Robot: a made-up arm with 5 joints. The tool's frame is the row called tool. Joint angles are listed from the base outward. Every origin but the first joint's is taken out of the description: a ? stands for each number. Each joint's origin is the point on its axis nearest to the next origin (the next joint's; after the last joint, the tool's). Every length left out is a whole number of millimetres.
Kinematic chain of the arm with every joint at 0, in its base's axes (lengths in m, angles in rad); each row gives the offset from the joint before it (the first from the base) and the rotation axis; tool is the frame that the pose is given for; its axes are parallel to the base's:
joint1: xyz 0 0.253 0.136 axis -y
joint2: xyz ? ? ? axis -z
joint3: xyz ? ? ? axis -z
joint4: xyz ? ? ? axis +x
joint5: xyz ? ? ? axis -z
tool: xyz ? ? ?
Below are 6 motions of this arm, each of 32 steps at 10 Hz.
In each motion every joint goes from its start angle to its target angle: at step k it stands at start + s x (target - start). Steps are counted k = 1, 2, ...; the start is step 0. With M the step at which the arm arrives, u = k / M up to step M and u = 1 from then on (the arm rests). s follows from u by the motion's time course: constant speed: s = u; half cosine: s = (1 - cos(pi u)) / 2; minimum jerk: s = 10 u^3 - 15 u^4 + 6 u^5.
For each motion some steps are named. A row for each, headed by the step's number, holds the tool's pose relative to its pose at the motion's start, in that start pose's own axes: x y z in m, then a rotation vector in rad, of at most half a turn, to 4 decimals.
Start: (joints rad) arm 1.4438 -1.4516 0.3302 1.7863 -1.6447
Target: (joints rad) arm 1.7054 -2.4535 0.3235 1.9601 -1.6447
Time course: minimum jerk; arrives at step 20
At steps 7, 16, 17, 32:
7: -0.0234 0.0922 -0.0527 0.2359 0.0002 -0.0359
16: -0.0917 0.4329 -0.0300 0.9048 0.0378 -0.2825
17: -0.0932 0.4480 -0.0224 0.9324 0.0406 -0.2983
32: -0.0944 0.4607 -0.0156 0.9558 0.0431 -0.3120

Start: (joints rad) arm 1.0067 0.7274 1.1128 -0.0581 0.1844
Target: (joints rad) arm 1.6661 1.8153 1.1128 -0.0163 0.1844
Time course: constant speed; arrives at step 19
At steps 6, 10, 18, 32:
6: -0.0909 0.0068 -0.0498 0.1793 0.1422 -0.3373
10: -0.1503 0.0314 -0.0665 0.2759 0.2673 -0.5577
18: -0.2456 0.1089 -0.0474 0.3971 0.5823 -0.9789
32: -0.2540 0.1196 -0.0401 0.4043 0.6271 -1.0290

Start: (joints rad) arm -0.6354 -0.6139 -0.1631 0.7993 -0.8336
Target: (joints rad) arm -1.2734 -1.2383 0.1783 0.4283 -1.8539
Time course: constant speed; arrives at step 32
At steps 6, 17, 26, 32:
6: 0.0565 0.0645 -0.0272 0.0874 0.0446 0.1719
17: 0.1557 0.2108 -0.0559 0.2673 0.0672 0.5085
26: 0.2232 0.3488 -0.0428 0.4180 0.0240 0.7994
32: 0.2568 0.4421 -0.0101 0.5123 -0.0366 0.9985

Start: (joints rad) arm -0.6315 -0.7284 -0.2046 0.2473 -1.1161
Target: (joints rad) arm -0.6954 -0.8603 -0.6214 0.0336 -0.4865
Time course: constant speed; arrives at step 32
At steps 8, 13, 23, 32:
8: -0.0091 -0.0051 0.0077 0.0128 0.0538 -0.0254
13: -0.0137 -0.0086 0.0153 0.0132 0.0851 -0.0400
23: -0.0203 -0.0156 0.0367 -0.0020 0.1388 -0.0664
32: -0.0232 -0.0216 0.0622 -0.0309 0.1734 -0.0876

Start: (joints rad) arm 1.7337 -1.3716 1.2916 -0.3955 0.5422
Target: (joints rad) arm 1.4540 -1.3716 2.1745 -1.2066 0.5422
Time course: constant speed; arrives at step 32
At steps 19, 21, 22, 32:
19: -0.0299 0.1663 0.3541 -0.6595 0.1262 -0.3260
21: -0.0175 0.1995 0.3828 -0.7357 0.1467 -0.3486
22: -0.0101 0.2169 0.3960 -0.7741 0.1574 -0.3590
32: 0.1054 0.4097 0.4768 -1.1675 0.2835 -0.4302

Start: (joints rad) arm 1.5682 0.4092 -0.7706 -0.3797 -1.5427
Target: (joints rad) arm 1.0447 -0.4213 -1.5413 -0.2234 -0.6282
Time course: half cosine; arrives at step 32
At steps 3, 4, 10, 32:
3: 0.0045 0.0012 0.0000 -0.0027 -0.0076 0.0162
4: 0.0079 0.0022 0.0001 -0.0047 -0.0138 0.0286
10: 0.0435 0.0136 0.0010 -0.0196 -0.0973 0.1649
32: 0.1773 0.0746 0.0168 0.0824 -0.6355 0.6926

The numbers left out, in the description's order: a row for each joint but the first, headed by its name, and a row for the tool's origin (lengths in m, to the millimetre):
joint2: 0.004 0 -0.061
joint3: 0.084 0.053 0
joint4: -0.065 0.305 0
joint5: 0 -0.324 0.054
tool: 0.119 -0.332 0

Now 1 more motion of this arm.
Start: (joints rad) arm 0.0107 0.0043 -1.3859 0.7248 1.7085
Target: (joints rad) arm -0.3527 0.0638 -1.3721 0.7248 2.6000
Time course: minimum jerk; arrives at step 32
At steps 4, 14, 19, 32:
4: -0.0061 -0.0023 -0.0015 -0.0009 0.0057 -0.0159
14: -0.1523 -0.0304 -0.0169 -0.0442 0.1303 -0.3815
19: -0.2656 -0.0195 -0.0054 -0.1087 0.2175 -0.6670
32: -0.3791 0.0273 0.0272 -0.2146 0.3007 -0.9900

